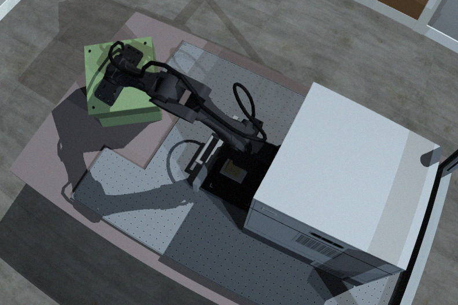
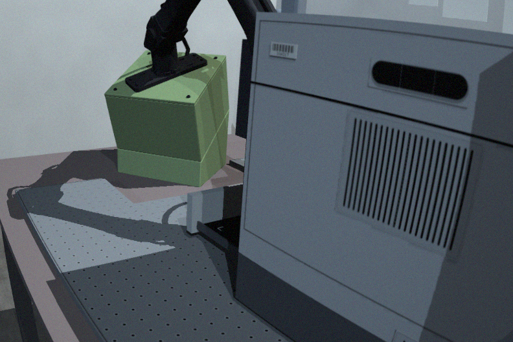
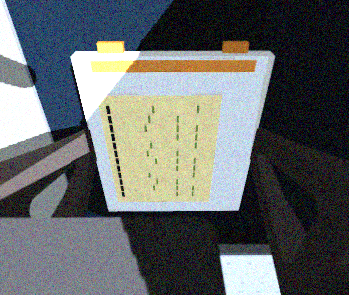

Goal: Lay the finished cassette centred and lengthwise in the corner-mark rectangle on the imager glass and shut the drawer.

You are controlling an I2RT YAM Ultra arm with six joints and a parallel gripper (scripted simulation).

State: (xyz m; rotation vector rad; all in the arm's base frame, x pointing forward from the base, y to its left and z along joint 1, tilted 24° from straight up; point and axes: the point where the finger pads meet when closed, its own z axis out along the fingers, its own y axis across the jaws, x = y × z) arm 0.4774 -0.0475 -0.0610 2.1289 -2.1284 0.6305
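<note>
Right now my hand is 3 cm short of the imager drawer and 2 cm above it. From my hand the other things lie so: cassette FINISHED (right at my hand).
</note>
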